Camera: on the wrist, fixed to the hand. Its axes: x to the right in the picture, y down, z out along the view.
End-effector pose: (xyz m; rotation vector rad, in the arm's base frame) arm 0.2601 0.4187 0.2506 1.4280 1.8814 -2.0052
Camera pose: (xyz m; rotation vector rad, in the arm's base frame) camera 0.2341 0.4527 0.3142 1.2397 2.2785 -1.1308
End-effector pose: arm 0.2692 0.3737 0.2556 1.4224 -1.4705 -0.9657
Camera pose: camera 0.3154 0.3770 0.1945 0.9434 -0.9449 -1.2864
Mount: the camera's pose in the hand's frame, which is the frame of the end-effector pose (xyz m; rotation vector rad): -0.0066 -0.0729 -0.0228 -0.6880 0.0429 -0.0241
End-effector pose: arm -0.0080 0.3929 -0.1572 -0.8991 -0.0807 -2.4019
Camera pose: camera -0.0559 0.4516 -0.1689 -1.1321 0.7965 -2.4945
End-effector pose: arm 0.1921 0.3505 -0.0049 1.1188 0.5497 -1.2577
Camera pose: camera 0.1277 0.3797 -0.0345 0.5587 0.9415 -0.9479
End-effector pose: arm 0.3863 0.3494 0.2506 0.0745 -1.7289 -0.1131
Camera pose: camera 0.4088 0.2770 0.2391 -0.4053 -1.5644 -0.7086
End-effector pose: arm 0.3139 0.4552 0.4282 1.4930 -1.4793 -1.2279
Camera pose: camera 0.3599 0.4665 0.3679 1.0553 -0.8676 -1.5053
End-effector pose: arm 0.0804 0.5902 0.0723 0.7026 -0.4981 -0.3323
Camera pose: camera 0.0781 0.5529 0.0054 0.0472 -0.3026 -0.4771
